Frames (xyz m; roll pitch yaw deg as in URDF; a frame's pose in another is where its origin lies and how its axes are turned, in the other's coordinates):
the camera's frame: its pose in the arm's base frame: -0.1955 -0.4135 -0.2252 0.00 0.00 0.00
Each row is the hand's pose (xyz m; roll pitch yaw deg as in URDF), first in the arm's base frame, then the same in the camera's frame.
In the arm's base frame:
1: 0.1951 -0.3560 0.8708 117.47 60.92 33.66
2: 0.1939 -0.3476 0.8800 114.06 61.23 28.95
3: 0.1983 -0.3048 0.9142 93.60 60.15 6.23
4: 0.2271 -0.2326 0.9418 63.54 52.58 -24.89
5: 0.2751 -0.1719 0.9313 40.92 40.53 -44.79
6: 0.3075 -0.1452 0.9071 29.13 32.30 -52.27
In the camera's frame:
1: 0.3906 0.0575 1.0960 117.47 60.92 33.66
2: 0.3894 0.0659 1.1052 114.06 61.23 28.95
3: 0.3938 0.1087 1.1394 93.60 60.15 6.23
4: 0.4226 0.1809 1.1670 63.54 52.58 -24.89
5: 0.4706 0.2416 1.1565 40.92 40.53 -44.79
6: 0.5030 0.2683 1.1323 29.13 32.30 -52.27

